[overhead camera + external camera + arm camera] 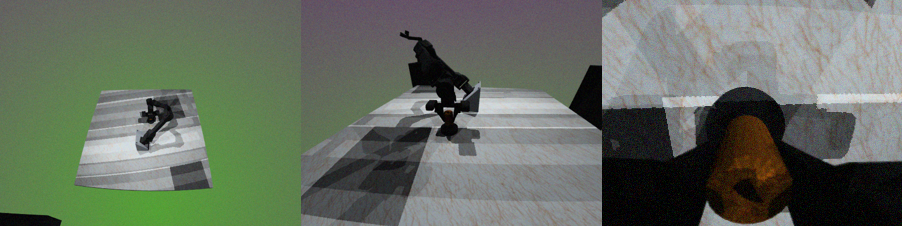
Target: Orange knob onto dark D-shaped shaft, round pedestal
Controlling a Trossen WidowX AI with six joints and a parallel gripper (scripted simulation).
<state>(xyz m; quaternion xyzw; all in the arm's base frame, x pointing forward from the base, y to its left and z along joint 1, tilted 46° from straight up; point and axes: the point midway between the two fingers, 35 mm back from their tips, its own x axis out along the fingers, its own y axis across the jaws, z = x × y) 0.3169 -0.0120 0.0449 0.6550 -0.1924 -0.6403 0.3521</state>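
The orange knob is 2 cm above my gripper tip. Also, from my gripper tip: dark round pedestal (2 cm below).
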